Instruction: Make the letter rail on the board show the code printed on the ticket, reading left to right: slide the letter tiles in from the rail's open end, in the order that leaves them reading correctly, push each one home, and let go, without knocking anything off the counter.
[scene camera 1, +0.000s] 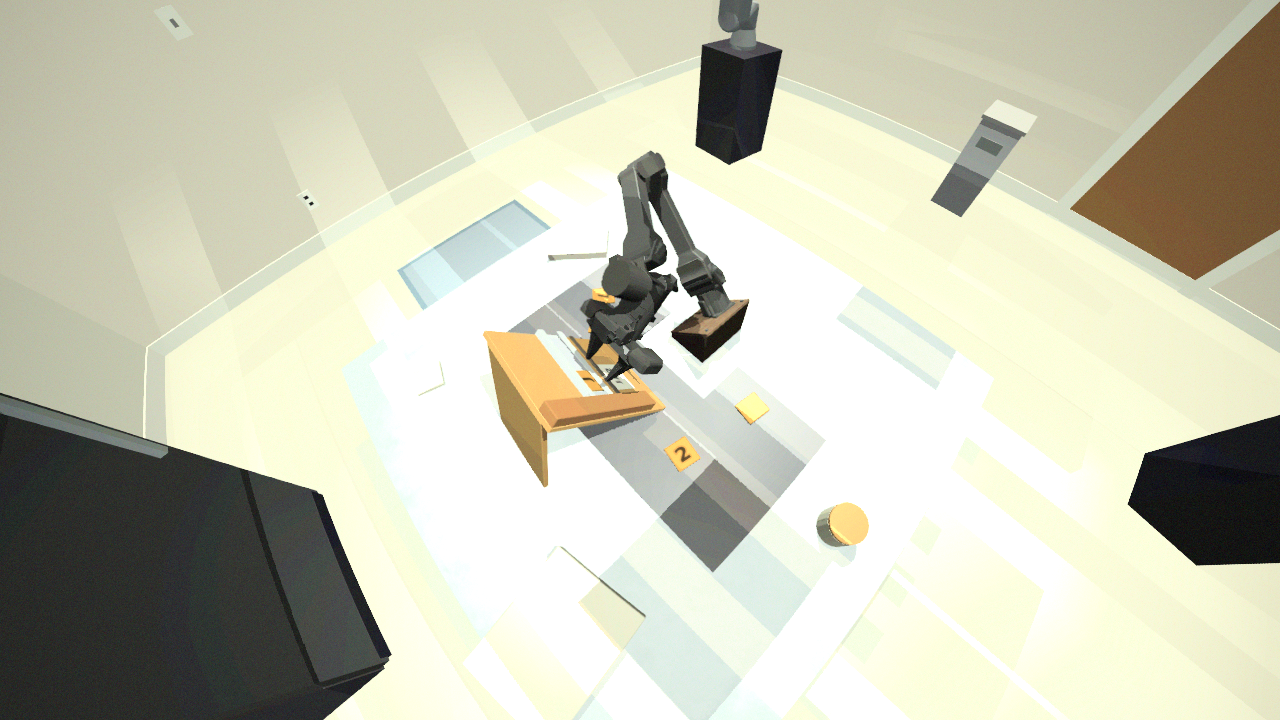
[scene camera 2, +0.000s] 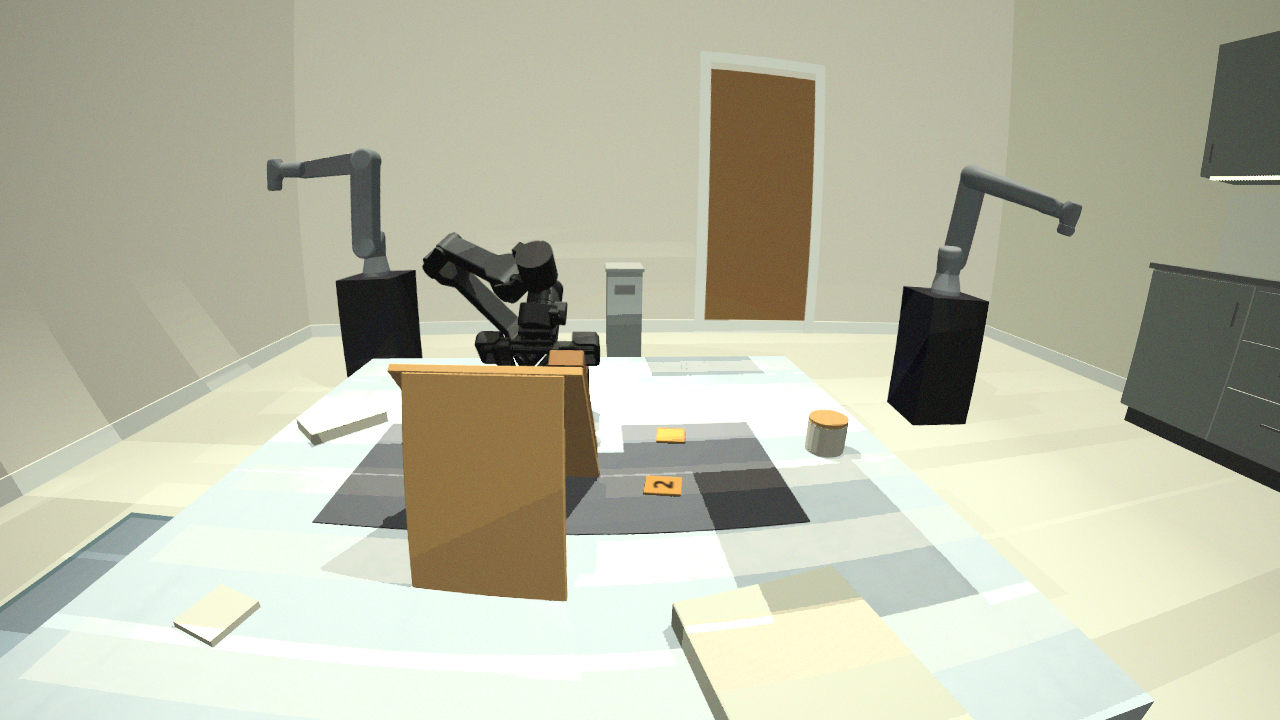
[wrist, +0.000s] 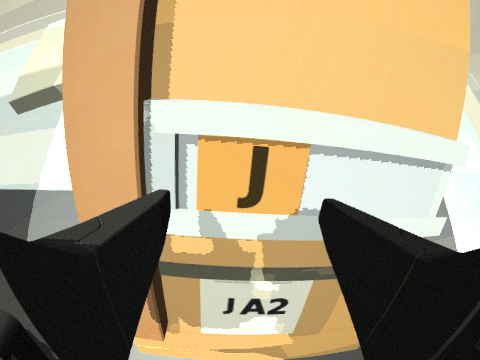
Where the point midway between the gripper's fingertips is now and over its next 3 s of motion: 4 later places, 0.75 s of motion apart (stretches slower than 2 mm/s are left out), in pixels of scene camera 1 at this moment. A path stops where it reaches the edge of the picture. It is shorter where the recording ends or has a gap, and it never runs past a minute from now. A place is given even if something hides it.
The gripper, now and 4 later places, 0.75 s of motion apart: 597, 369; 598, 367; 586, 361; 583, 359; 580, 363
